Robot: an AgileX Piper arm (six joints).
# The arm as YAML. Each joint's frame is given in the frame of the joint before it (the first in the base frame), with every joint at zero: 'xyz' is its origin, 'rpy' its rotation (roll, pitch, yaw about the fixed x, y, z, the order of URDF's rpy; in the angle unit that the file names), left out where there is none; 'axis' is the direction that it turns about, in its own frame. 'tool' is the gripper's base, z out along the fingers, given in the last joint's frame.
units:
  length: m
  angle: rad
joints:
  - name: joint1
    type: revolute
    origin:
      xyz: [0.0, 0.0, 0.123]
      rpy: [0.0, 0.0, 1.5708]
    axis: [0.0, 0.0, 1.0]
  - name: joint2
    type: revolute
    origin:
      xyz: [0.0, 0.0, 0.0]
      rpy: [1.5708, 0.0, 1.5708]
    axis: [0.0, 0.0, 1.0]
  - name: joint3
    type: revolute
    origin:
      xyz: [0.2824, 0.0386, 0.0]
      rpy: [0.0, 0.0, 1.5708]
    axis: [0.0, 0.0, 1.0]
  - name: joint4
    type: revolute
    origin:
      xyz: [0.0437, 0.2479, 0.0]
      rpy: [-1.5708, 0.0, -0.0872]
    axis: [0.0, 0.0, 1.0]
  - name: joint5
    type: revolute
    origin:
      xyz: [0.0, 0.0, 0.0]
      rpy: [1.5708, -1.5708, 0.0]
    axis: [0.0, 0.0, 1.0]
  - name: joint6
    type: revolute
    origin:
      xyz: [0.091, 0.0, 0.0]
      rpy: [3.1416, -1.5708, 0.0]
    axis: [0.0, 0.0, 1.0]
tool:
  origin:
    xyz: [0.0, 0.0, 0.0]
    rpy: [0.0, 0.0, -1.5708]
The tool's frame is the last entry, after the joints.
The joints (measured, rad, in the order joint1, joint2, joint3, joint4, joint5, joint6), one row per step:
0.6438, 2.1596, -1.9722, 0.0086, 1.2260, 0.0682
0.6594, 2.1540, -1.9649, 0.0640, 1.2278, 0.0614
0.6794, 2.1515, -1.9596, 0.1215, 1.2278, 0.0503
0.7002, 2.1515, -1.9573, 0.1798, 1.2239, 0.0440
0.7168, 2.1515, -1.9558, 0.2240, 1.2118, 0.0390
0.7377, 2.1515, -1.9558, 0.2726, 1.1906, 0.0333
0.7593, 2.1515, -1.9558, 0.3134, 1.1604, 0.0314
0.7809, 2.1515, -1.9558, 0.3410, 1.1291, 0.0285
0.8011, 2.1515, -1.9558, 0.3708, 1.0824, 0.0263
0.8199, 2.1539, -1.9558, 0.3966, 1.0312, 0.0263
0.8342, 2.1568, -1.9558, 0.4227, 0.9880, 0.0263
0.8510, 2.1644, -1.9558, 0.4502, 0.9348, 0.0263
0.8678, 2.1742, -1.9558, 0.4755, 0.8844, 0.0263
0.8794, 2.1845, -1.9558, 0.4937, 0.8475, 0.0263
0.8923, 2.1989, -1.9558, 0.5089, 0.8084, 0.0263
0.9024, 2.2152, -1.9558, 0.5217, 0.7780, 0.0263
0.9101, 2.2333, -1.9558, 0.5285, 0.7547, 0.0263
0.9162, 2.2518, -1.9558, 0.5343, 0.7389, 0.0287
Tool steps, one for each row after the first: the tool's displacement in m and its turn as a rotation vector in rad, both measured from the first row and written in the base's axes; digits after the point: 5 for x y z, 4 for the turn. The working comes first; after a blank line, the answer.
Tool pose at each row, in the base's axes (x y z in m, rotation vector in rad; the steps are taken from these numbers as rounded here):
0.36961, 0.27831, 0.24487, -0.8239, 2.7932, 0.1363
0.36114, 0.28687, 0.24559, -0.8433, 2.8067, 0.2114
0.35166, 0.29738, 0.24575, -0.8738, 2.8152, 0.2904
0.34240, 0.30853, 0.24595, -0.8963, 2.8205, 0.3735
0.33561, 0.31757, 0.24655, -0.9099, 2.8149, 0.4405
0.32779, 0.32867, 0.24803, -0.9234, 2.7984, 0.5179
0.32055, 0.33971, 0.24975, -0.9284, 2.7738, 0.5878
0.31385, 0.34978, 0.25131, -0.9365, 2.7446, 0.6392
0.30840, 0.36008, 0.25351, -0.9300, 2.7037, 0.6978
0.30399, 0.36994, 0.25479, -0.9156, 2.6628, 0.7504
0.30061, 0.37788, 0.25573, -0.8977, 2.6311, 0.7986
0.29722, 0.38735, 0.25494, -0.8748, 2.5959, 0.8485
0.29382, 0.39657, 0.25299, -0.8528, 2.5656, 0.8923
0.29179, 0.40325, 0.25003, -0.8350, 2.5471, 0.9212
0.28977, 0.41053, 0.24503, -0.8184, 2.5304, 0.9444
0.28841, 0.41660, 0.23857, -0.8047, 2.5233, 0.9603
0.28780, 0.42153, 0.23063, -0.7961, 2.5231, 0.9654
0.28728, 0.42558, 0.22205, -0.7879, 2.5313, 0.9676

-0.00847, 0.00856, 0.00072, 0.0405, 0.0350, 0.0167
-0.01795, 0.01907, 0.00088, 0.0821, 0.0705, 0.0415
-0.02721, 0.03022, 0.00108, 0.1271, 0.1043, 0.0618
-0.03400, 0.03926, 0.00168, 0.1665, 0.1231, 0.0768
-0.04182, 0.05036, 0.00316, 0.2152, 0.1370, 0.0945
-0.04906, 0.06140, 0.00488, 0.2632, 0.1410, 0.1076
-0.05576, 0.07147, 0.00644, 0.3016, 0.1363, 0.1221
-0.06121, 0.08177, 0.00864, 0.3512, 0.1218, 0.1302
-0.06562, 0.09163, 0.00992, 0.3992, 0.1043, 0.1327
-0.06900, 0.09957, 0.01086, 0.4421, 0.0933, 0.1309
-0.07239, 0.10904, 0.01007, 0.4885, 0.0799, 0.1266
-0.07579, 0.11826, 0.00812, 0.5296, 0.0693, 0.1214
-0.07782, 0.12494, 0.00516, 0.5568, 0.0633, 0.1154
-0.07984, 0.13222, 0.00016, 0.5799, 0.0568, 0.1094
-0.08120, 0.13829, -0.00630, 0.5945, 0.0557, 0.1028
-0.08181, 0.14322, -0.01424, 0.5991, 0.0562, 0.0974
-0.08233, 0.14727, -0.02282, 0.5985, 0.0625, 0.0905

